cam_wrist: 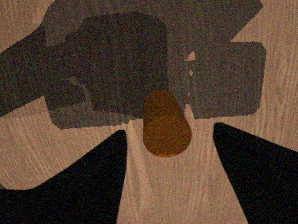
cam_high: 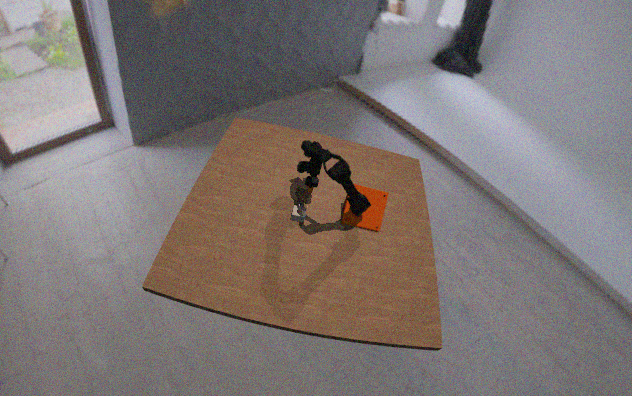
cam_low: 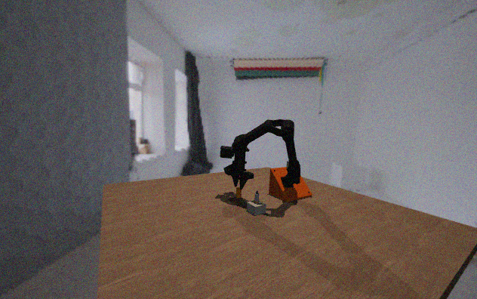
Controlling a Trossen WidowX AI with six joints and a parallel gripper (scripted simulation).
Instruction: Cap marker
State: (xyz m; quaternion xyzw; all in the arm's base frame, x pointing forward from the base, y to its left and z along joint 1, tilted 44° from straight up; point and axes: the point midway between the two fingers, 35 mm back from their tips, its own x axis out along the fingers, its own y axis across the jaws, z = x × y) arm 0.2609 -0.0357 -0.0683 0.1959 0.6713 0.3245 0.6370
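Right now the orange-brown cap is 20 mm below my gripper tip. Also, from my gripper tip: pale holder block 190 mm to the left, 30 mm below.
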